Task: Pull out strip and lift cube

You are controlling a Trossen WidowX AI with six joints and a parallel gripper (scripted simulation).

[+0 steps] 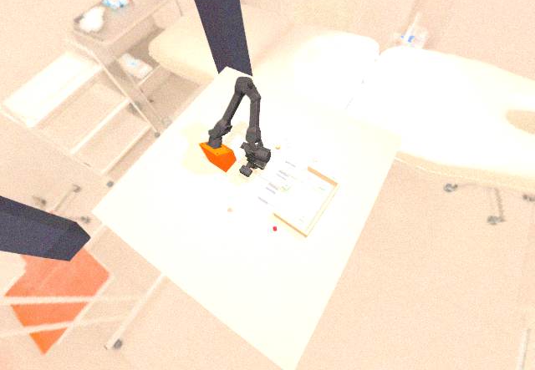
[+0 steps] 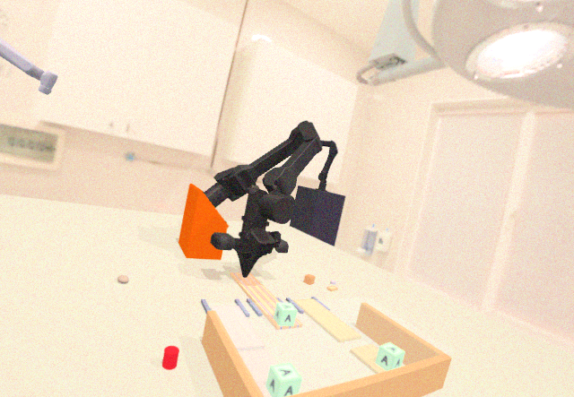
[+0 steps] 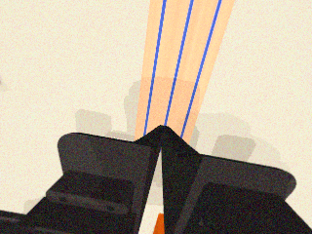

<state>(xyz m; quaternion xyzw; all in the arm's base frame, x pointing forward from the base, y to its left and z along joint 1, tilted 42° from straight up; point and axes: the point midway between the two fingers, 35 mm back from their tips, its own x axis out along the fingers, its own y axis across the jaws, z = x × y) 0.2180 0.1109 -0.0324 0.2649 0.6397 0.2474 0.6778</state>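
My gripper tip is now 100 mm short of the strip. The rest, counted from my gripper tip: red cylinder: 280 mm ahead, 220 mm to the right, 10 mm above; small orange cube: 180 mm to the left, 30 mm ahead.
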